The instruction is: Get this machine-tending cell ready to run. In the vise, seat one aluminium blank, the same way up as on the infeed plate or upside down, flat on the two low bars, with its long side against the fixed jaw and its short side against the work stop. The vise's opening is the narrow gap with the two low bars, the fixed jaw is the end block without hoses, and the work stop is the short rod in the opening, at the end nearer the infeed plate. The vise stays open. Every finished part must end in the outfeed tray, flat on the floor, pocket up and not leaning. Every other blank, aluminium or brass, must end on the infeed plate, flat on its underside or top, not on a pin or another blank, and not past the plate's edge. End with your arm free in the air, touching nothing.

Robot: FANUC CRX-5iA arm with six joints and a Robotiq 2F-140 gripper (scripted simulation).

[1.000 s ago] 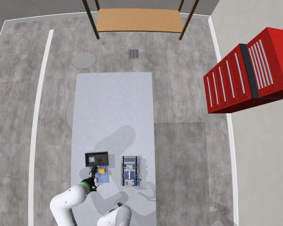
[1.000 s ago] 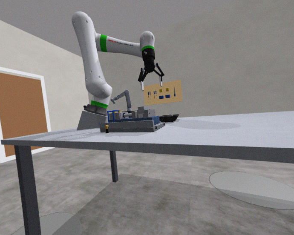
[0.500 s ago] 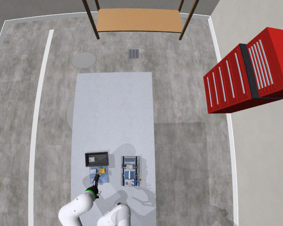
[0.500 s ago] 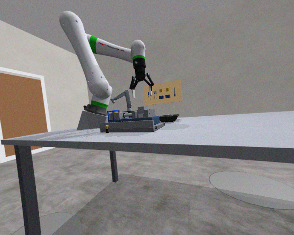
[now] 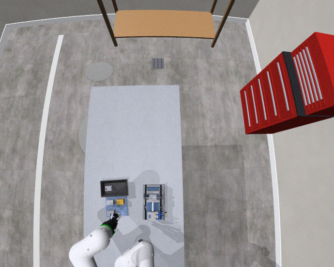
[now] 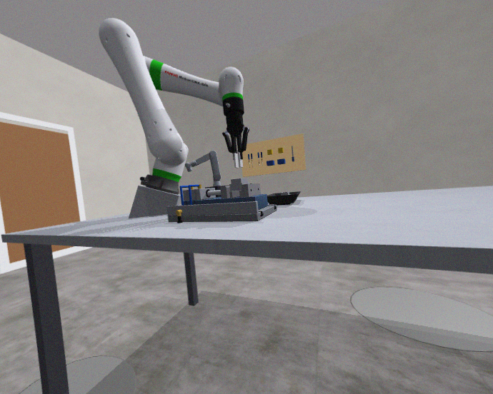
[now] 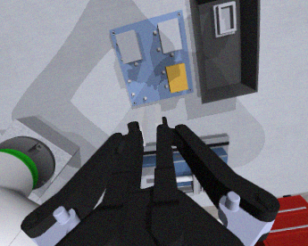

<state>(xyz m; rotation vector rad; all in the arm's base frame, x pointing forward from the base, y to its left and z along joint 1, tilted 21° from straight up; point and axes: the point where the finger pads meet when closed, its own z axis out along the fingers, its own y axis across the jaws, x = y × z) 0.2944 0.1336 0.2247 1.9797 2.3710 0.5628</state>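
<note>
My gripper is now 50 mm short of the brass blank, 40 mm to the right of it and 190 mm above it. Round my hand: blue infeed plate (70 mm to the left, 210 mm below); hose-end block (20 mm ahead, 260 mm to the right, 140 mm below); black work stop rod (170 mm ahead, 180 mm to the right, 120 mm below).
</note>
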